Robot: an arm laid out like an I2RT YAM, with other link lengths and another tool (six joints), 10 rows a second.
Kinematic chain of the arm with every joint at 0, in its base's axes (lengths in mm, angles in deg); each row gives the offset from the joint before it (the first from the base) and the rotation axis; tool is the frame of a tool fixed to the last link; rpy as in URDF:
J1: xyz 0 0 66.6 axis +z
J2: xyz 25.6 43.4 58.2 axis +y
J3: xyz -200.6 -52.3 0 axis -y
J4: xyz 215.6 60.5 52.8 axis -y
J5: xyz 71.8 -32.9 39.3 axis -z
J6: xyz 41.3 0 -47 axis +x
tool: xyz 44 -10 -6 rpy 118.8 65 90
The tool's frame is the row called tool.
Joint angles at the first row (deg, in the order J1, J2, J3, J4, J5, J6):
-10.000, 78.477, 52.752, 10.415, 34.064, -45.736
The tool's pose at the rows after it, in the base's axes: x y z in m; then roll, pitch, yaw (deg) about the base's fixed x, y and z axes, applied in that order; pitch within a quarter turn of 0, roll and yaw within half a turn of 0:
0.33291 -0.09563 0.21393 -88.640 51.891 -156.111
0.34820 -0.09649 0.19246 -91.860 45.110 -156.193
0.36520 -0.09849 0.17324 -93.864 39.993 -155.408
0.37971 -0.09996 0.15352 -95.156 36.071 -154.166
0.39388 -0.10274 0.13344 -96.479 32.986 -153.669
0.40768 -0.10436 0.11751 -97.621 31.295 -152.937
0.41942 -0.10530 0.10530 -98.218 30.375 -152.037
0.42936 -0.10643 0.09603 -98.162 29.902 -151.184
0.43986 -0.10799 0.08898 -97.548 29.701 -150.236
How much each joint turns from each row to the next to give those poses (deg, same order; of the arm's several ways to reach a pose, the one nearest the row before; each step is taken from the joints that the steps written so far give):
-0.021, 4.810, 1.138, -0.678, -1.770, -3.300
-0.001, 6.360, 3.256, -2.031, -1.400, -3.213
-0.109, 6.755, 3.978, -0.831, -1.267, -2.885
-0.065, 6.119, 3.104, 0.502, -1.115, -2.622
-0.174, 6.338, 3.694, 0.348, -0.699, -1.770
-0.066, 5.530, 3.912, 0.198, -1.027, -1.115
-0.001, 4.458, 3.385, 0.439, -0.897, -0.919
0.000, 3.671, 2.886, 0.807, -0.480, -0.831
0.000, 3.543, 3.172, 0.940, -0.218, -0.895

